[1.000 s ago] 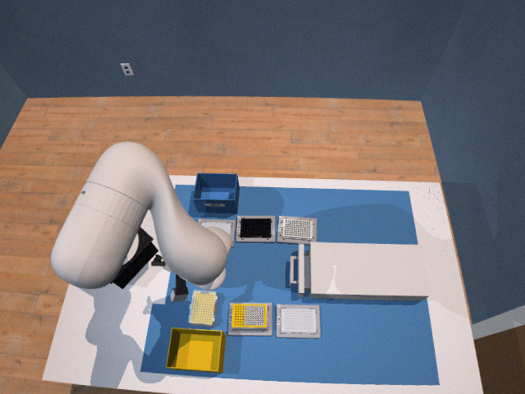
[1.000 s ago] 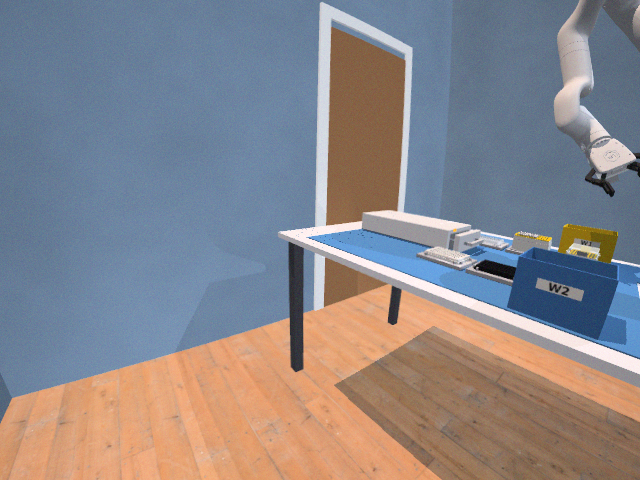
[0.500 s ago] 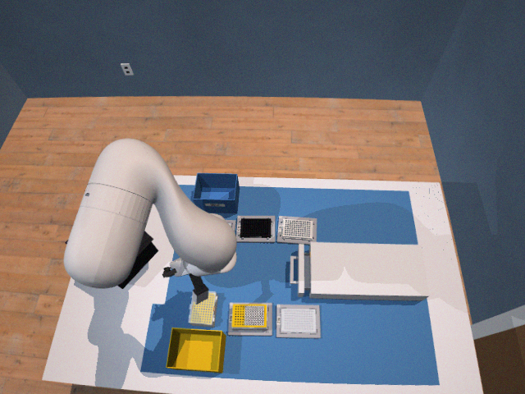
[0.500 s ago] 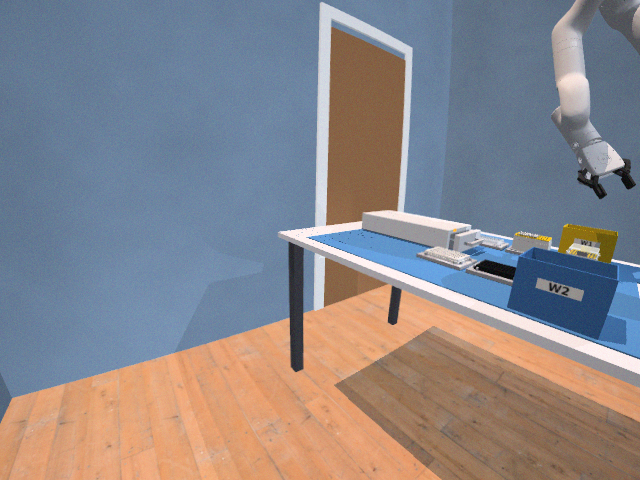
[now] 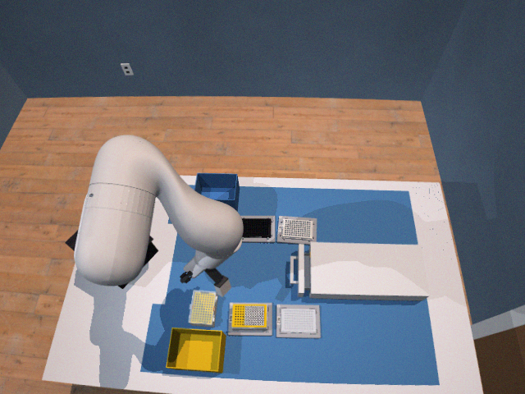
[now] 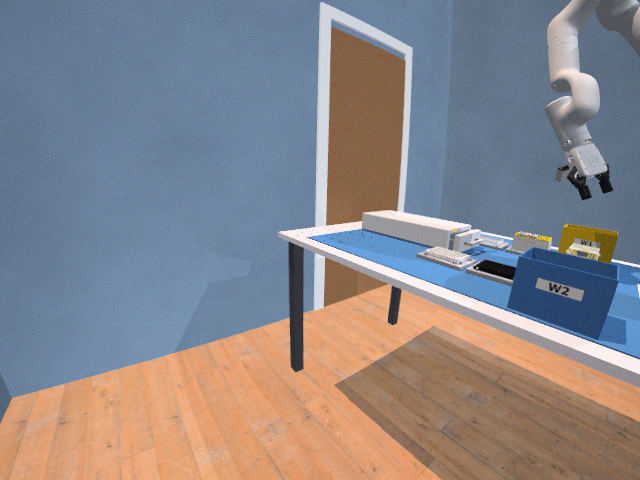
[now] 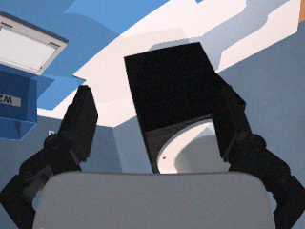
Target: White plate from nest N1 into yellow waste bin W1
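My hand is 32 cm short of the white plate, 31 cm to the right of it and 24 cm above it. The rest, counted from my hand: yellow bin W1: 23 cm to the right, 22 cm below, 3 cm ahead; then blue bin W2: 41 cm to the left, 22 cm below, 4 cm behind; then black plate: 29 cm to the left, 24 cm below, 15 cm ahead.
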